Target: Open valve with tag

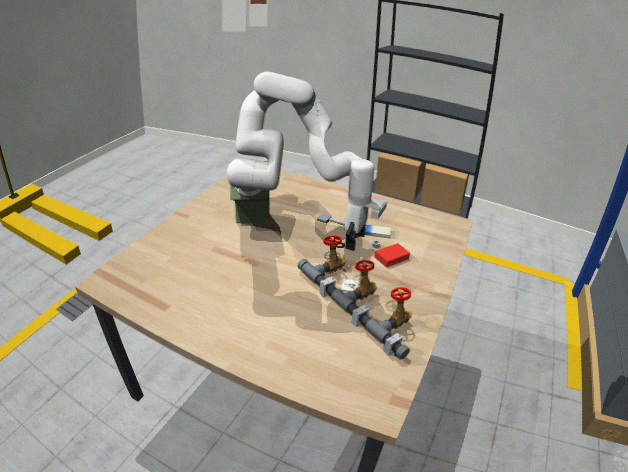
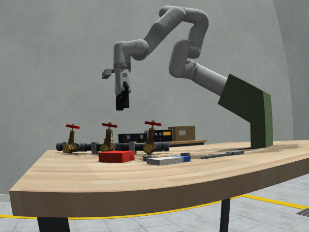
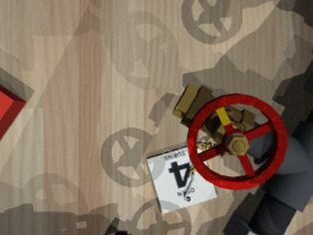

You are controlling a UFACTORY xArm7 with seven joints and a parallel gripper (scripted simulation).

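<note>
Right now my hand is 1 cm past the white tag and 20 cm above it. From my hand the other things lie so: red block (15 cm ahead, 21 cm to the left, 18 cm below); then grey wrench (12 cm behind, 44 cm to the left, 19 cm below); then blue flat tool (9 cm ahead, 39 cm to the left, 19 cm below).
</note>
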